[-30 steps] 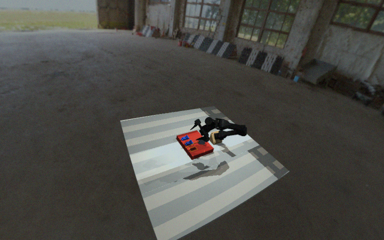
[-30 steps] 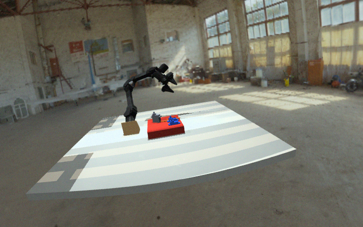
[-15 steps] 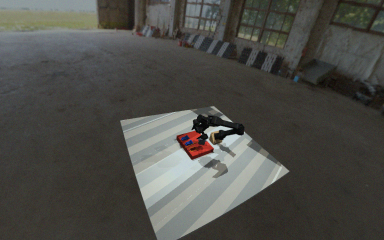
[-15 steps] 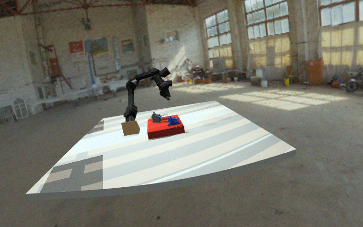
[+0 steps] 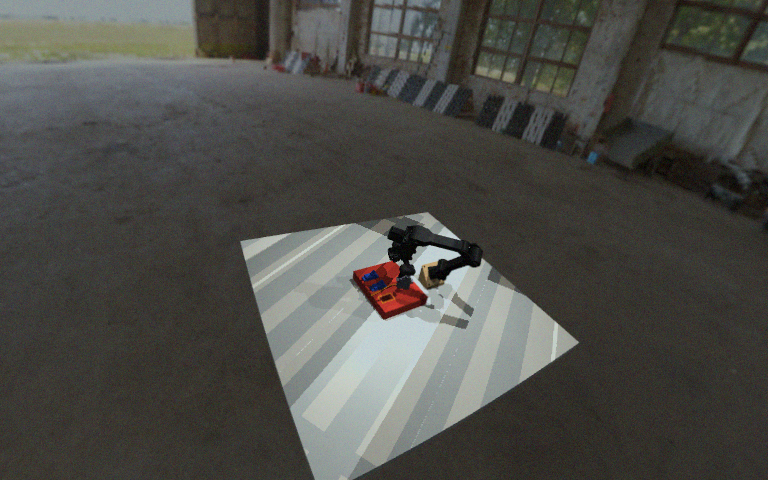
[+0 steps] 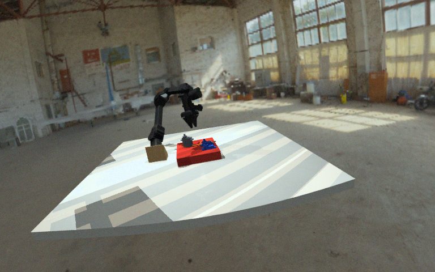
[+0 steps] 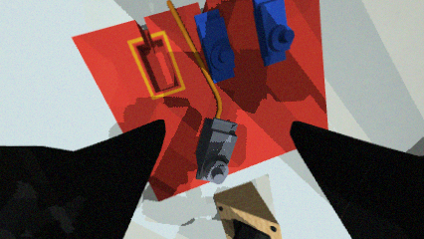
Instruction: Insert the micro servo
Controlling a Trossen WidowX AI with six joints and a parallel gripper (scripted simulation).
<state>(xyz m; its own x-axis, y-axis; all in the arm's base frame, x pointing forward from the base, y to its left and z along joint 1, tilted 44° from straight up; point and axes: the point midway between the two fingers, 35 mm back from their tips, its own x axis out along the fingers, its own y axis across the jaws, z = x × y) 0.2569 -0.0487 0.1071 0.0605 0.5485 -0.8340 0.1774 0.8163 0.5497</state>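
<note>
The red deck lies 140 mm below my gripper tip, 40 mm to the right of it and 40 mm behind it.
</note>
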